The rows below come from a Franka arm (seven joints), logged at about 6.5 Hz.
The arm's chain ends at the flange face. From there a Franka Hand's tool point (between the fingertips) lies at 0.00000 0.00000 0.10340 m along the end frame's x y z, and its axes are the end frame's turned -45 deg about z.
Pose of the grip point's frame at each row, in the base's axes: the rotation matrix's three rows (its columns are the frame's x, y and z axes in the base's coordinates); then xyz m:
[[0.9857 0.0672 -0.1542], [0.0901 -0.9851 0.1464], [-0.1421 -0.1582 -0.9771]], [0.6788 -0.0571 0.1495]
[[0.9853 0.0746 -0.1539], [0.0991 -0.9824 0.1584], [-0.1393 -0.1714 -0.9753]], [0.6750 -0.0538 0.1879]
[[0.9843 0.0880 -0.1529], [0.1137 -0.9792 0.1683], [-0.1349 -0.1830 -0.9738]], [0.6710 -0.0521 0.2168]
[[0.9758 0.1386 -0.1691], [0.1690 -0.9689 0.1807], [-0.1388 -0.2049 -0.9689]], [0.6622 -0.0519 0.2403]
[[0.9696 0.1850 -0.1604], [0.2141 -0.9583 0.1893], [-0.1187 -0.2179 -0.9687]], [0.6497 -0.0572 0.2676]
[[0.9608 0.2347 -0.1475], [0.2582 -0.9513 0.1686], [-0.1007 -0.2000 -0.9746]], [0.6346 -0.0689 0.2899]
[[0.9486 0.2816 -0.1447], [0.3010 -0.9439 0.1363], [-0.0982 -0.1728 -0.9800]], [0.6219 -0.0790 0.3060]
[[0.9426 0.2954 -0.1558], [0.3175 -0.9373 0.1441], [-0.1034 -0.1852 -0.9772]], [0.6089 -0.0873 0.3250]
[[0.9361 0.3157 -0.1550], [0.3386 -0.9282 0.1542], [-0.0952 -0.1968 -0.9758]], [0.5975 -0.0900 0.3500]
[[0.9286 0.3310 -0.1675], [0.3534 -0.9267 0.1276], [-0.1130 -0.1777 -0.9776]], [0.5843 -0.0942 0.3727]
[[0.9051 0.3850 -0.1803], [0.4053 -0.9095 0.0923], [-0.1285 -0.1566 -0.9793]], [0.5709 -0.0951 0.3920]
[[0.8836 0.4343 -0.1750], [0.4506 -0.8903 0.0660], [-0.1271 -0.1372 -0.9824]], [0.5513 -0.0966 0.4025]
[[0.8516 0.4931 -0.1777], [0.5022 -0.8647 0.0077], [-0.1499 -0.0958 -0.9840]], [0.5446 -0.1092 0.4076]
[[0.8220 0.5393 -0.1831], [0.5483 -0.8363 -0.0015], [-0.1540 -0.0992 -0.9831]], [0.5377 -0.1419 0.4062]
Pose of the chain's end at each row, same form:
[[0.7445 -0.6495 -0.1542], [-0.6329 -0.7603 0.1464], [-0.2123 -0.0114 -0.9771]], [0.6947 -0.0722 0.2505]
[[0.7495 -0.6440 -0.1539], [-0.6246 -0.7647 0.1584], [-0.2197 -0.0227 -0.9753]], [0.6909 -0.0702 0.2887]
[[0.7582 -0.6338 -0.1529], [-0.6120 -0.7728 0.1683], [-0.2248 -0.0340 -0.9738]], [0.6868 -0.0695 0.3175]
[[0.7880 -0.5920 -0.1691], [-0.5656 -0.8046 0.1807], [-0.2430 -0.0467 -0.9689]], [0.6797 -0.0706 0.3405]
[[0.8164 -0.5548 -0.1604], [-0.5262 -0.8290 0.1893], [-0.2380 -0.0701 -0.9687]], [0.6663 -0.0768 0.3678]
[[0.8453 -0.5134 -0.1475], [-0.4901 -0.8552 0.1686], [-0.2126 -0.0702 -0.9746]], [0.6499 -0.0863 0.3907]
[[0.8699 -0.4716 -0.1447], [-0.4546 -0.8803 0.1363], [-0.1916 -0.0528 -0.9800]], [0.6369 -0.0931 0.4073]
[[0.8754 -0.4576 -0.1558], [-0.4383 -0.8873 0.1441], [-0.2041 -0.0578 -0.9772]], [0.6250 -0.1022 0.4260]
[[0.8852 -0.4387 -0.1550], [-0.4169 -0.8958 0.1542], [-0.2065 -0.0718 -0.9758]], [0.6135 -0.1059 0.4509]
[[0.8907 -0.4226 -0.1675], [-0.4054 -0.9052 0.1276], [-0.2056 -0.0457 -0.9776]], [0.6016 -0.1074 0.4738]
[[0.9122 -0.3678 -0.1803], [-0.3565 -0.9297 0.0923], [-0.2016 -0.0199 -0.9793]], [0.5895 -0.1046 0.4933]
[[0.9319 -0.3177 -0.1750], [-0.3109 -0.9482 0.0660], [-0.1869 -0.0071 -0.9824]], [0.5694 -0.1034 0.5041]
[[0.9508 -0.2535 -0.1777], [-0.2563 -0.9665 0.0077], [-0.1737 0.0383 -0.9840]], [0.5630 -0.1100 0.5093]
[[0.9626 -0.1999 -0.1831], [-0.2036 -0.9791 -0.0015], [-0.1790 0.0387 -0.9831]], [0.5566 -0.1417 0.5079]

